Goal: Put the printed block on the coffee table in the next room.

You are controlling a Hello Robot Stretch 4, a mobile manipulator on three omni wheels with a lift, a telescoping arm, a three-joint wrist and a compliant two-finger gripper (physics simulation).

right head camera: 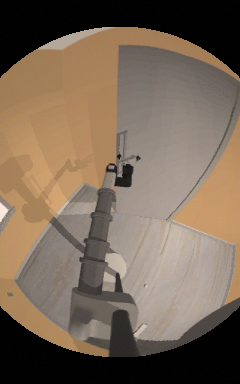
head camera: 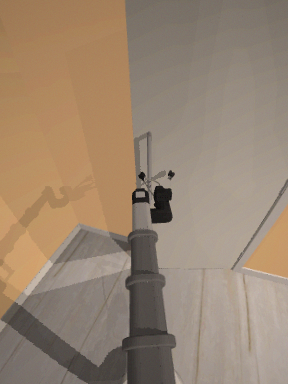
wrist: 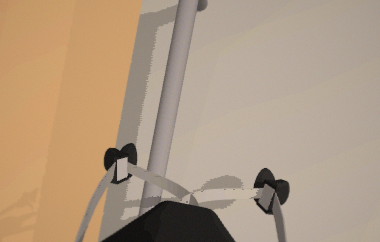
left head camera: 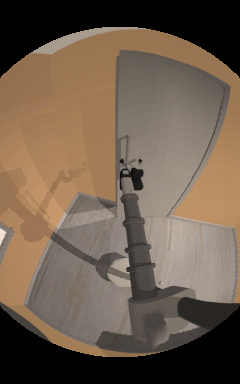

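Pixels of known places: gripper, fingertip midpoint: (right head camera: 128,155) (head camera: 156,172) (wrist: 195,169) (left head camera: 130,159); robot's base, origin of the base link: (right head camera: 110,266) (left head camera: 123,271).
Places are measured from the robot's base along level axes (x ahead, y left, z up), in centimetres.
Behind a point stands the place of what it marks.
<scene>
A tiny pale cube (left head camera: 161,283) @[y -50.1, x -29.8, z 0.5 cm] (right head camera: 145,286) @[y -50.1, x -28.9, z 0.1 cm] lies on the floor right of the arm; it is too small to tell whether it is the printed block. My gripper (head camera: 156,175) @[y -8.9, x 82.5, z 107.7 cm] (left head camera: 131,161) @[y -8.9, x 82.5, z 107.7 cm] (right head camera: 128,157) @[y -8.9, x 82.5, z 107.7 cm] (wrist: 195,169) @[y -8.9, x 82.5, z 107.7 cm] is open, its two dark fingertips wide apart, at the grey door. The door's long upright handle bar (head camera: 149,155) @[y -5.2, x 79.1, z 119.3 cm] (left head camera: 127,145) @[y -5.2, x 79.2, z 121.5 cm] (wrist: 172,85) @[y -5.3, x 79.1, z 115.8 cm] passes behind the bent finger strips in the wrist view, nearer the left fingertip. No block shows between the fingertips. Whether the fingers touch the bar is unclear. The coffee table does not show in these views.
The grey door (head camera: 215,115) @[y -34.6, x 83.4, z 135.1 cm] (left head camera: 165,110) @[y -31.8, x 83.6, z 150.9 cm] (right head camera: 165,110) @[y -30.9, x 83.7, z 147.8 cm] (wrist: 310,100) @[y -20.5, x 84.6, z 117.7 cm] stands between orange walls. A pale round shape (left head camera: 116,264) @[y 8.0, x 10.6, z 18.7 cm] (right head camera: 117,261) @[y -8.6, x 8.2, z 18.7 cm] is low beside the arm. A small pale strip (right head camera: 140,330) lies near the robot. Baseboards edge the wood floor (head camera: 220,320) @[y -57.6, x 39.6, z -2.8 cm].
</scene>
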